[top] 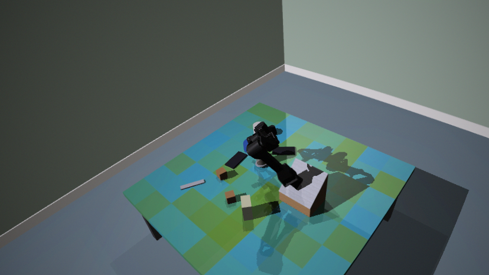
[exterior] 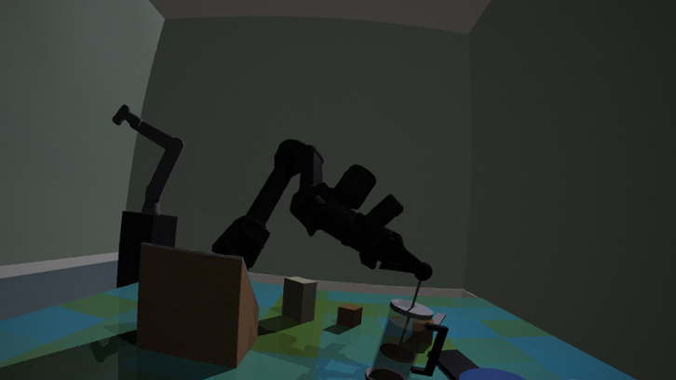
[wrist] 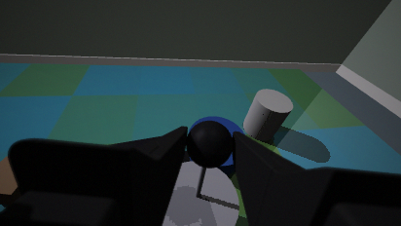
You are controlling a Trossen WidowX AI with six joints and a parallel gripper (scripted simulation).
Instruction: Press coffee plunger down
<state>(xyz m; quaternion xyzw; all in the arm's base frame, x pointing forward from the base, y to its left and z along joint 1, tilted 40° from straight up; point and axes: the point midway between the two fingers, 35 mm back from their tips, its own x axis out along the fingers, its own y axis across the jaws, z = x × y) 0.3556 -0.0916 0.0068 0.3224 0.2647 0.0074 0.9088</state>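
Now: the glass coffee press 10 mm behind my gripper tip, 10 mm to the left of it and 110 mm below it. Round my gripper tip: pale block (280 mm behind, 330 mm to the left, 160 mm below); blue cylinder (120 mm ahead, 60 mm to the right, 190 mm below).
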